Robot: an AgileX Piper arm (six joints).
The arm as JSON. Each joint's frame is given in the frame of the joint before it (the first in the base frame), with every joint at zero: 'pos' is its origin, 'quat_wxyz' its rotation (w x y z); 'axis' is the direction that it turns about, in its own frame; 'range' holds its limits. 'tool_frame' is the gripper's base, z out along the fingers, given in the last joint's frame.
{
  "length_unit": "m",
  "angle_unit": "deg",
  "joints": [
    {
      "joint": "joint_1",
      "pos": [
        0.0,
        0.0,
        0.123
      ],
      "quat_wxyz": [
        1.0,
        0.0,
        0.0,
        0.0
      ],
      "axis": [
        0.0,
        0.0,
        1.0
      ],
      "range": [
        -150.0,
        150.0
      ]
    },
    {
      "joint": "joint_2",
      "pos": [
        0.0,
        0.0,
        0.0
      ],
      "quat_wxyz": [
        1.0,
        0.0,
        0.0,
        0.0
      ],
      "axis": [
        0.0,
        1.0,
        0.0
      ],
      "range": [
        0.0,
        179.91
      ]
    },
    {
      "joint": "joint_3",
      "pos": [
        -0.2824,
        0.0,
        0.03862
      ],
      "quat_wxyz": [
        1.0,
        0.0,
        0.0,
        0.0
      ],
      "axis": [
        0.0,
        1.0,
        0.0
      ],
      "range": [
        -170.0,
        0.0
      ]
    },
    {
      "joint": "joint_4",
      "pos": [
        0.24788,
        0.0,
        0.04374
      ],
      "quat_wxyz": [
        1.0,
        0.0,
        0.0,
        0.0
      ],
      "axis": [
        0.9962,
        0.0,
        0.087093
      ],
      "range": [
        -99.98,
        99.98
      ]
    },
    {
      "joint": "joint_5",
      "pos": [
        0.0,
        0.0,
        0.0
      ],
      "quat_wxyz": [
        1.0,
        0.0,
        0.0,
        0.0
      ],
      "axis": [
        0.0,
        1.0,
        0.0
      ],
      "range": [
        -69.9,
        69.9
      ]
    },
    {
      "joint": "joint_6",
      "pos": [
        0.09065,
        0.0,
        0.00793
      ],
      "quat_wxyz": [
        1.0,
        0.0,
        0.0,
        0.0
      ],
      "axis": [
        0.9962,
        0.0,
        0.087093
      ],
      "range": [
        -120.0,
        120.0
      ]
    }
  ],
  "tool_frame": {
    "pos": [
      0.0,
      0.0,
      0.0
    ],
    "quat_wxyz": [
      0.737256,
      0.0,
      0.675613,
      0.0
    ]
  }
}
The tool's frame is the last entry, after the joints.
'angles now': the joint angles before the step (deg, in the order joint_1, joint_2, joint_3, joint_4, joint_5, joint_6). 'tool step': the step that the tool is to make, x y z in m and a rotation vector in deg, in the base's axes. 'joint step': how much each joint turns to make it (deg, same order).
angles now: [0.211 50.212 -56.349 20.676 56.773 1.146]
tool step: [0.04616 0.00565 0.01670 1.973 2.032 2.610]
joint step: [0.245 10.799 -9.340 3.406 1.269 -1.906]
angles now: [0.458 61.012 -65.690 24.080 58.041 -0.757]
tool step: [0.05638 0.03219 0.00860 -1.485 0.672 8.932]
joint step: [6.891 13.075 -11.609 0.344 0.287 -2.739]
